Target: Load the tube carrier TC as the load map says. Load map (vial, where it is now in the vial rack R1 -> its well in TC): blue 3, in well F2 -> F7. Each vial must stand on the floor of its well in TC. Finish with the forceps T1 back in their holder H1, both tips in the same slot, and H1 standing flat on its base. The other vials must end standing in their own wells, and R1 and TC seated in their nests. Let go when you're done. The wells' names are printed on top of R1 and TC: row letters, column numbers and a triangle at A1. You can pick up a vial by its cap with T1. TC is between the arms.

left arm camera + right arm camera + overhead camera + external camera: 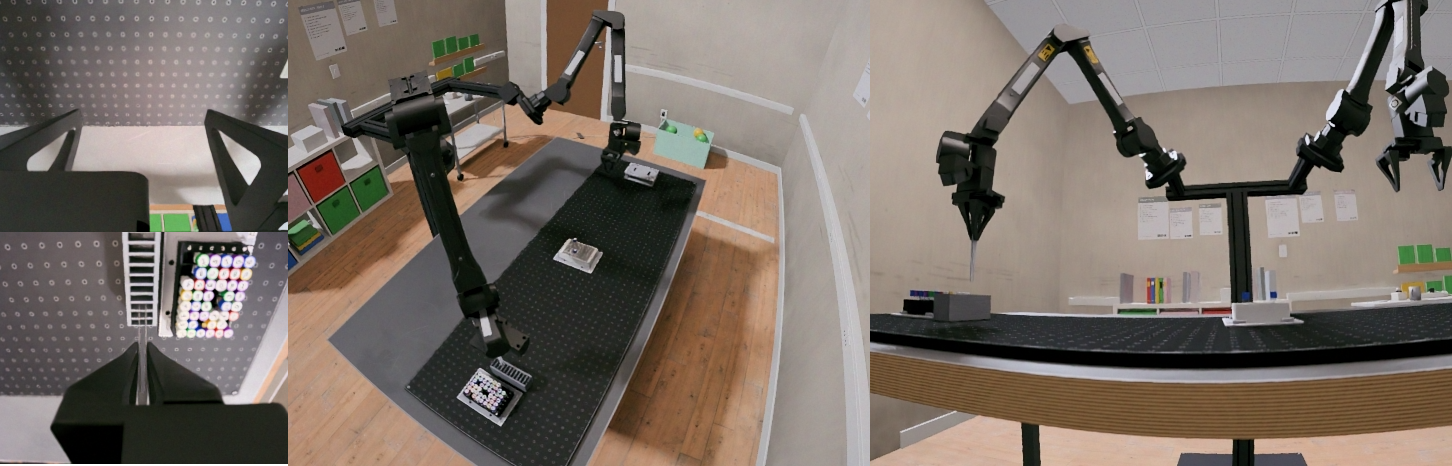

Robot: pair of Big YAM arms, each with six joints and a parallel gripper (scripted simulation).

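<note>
Right now my right hand is 16 cm above the grey holder H1 and 2 cm short of it.
</note>
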